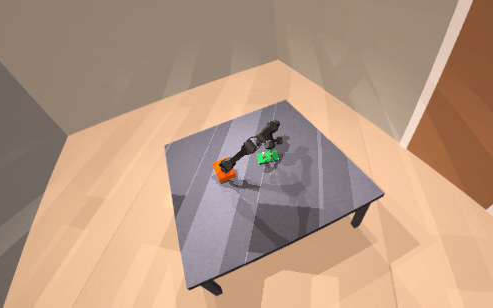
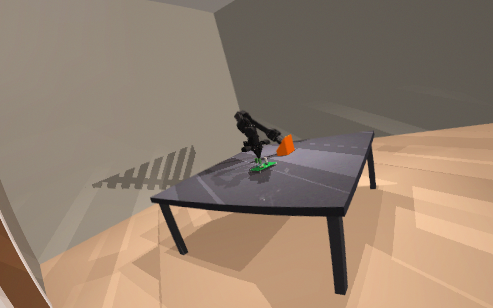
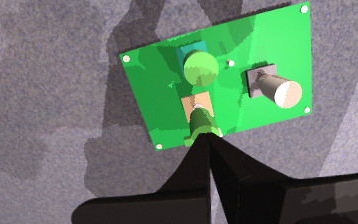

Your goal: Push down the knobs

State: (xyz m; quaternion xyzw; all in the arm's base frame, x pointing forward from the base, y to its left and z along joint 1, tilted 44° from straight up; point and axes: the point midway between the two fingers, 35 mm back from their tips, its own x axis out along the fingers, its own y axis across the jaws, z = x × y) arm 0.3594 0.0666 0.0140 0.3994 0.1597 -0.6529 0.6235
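The green knob is 10 mm below my gripper tip. Round my gripper tip: beige knob (60 mm behind, 30 mm below).
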